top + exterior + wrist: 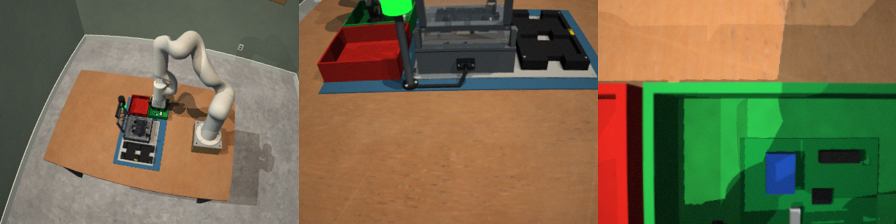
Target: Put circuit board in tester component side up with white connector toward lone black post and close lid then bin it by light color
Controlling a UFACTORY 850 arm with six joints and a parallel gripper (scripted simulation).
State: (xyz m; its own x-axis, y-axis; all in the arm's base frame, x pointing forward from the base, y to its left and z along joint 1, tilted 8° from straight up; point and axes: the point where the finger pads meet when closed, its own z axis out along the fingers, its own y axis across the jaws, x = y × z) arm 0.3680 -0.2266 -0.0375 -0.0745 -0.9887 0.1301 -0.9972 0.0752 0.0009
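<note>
Right now the green bin is 1 cm below my hand. Also, from my hand: lid (24 cm ahead, 18 cm to the left, 16 cm above); green circuit board (2 cm below); red bin (15 cm ahead, 1 cm to the right, 1 cm below).
</note>
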